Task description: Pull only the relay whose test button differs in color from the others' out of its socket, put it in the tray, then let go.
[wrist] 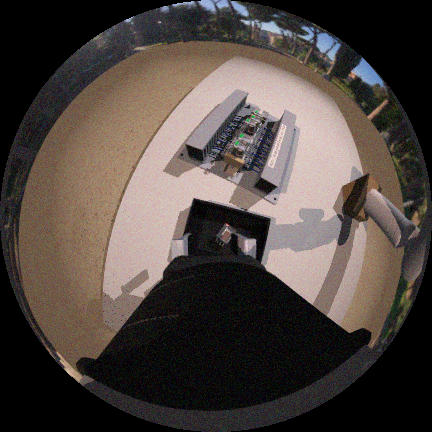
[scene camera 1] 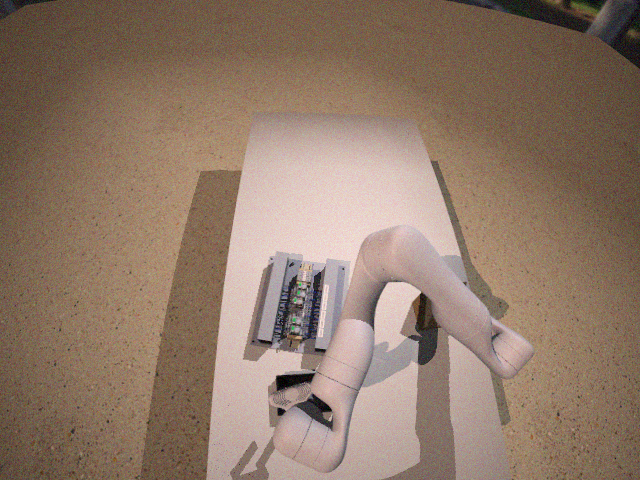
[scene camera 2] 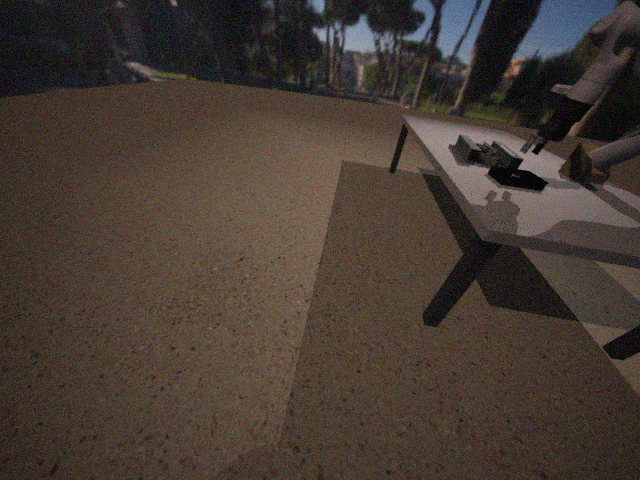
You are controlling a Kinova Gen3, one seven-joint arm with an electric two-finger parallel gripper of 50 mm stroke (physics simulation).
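Frame: origin at the arm's base, x back, y right, z up, level; centimetres.
Seen in the pictures: gripper, fingertip midpoint: (wrist: 211, 241) (scene camera 2: 528, 152); arm's base, origin of the base link: (wrist: 369, 200) (scene camera 2: 597, 159).
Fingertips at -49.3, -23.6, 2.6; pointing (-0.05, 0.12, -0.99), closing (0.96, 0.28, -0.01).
Note:
Offsets run from my fingertips to a thing's top centre, as dx, dy, dz.
A small relay @(+2.4, +1.7, -9.3) (wrist: 224, 235) with a clear case and a reddish spot on top lies tilted in the black tray @(+2.6, +1.5, -8.2) (wrist: 235, 212) (scene camera 2: 516, 178) (scene camera 1: 294, 381), its pins showing. My gripper (wrist: 211, 241) (scene camera 2: 531, 149) is open above the tray, its fingers wide apart on either side of the relay and not touching it. In scene camera 1 the arm hides the fingers and part of the tray. Several relays with green test buttons @(+0.4, +20.1, -4.8) (scene camera 1: 294, 328) (wrist: 239, 145) stand in a row of sockets, with a gap in the row.
The socket row lies between two grey wire ducts @(-6.0, +31.7, -5.4) (scene camera 1: 272, 304) (wrist: 217, 125) on a panel beyond the tray; the right duct @(+10.8, +28.5, -5.4) (scene camera 1: 324, 310) (wrist: 278, 157) bears a white label strip. A brown block (scene camera 1: 423, 313) (scene camera 2: 575, 164) (wrist: 354, 197) stands to the right, near the lower arm.

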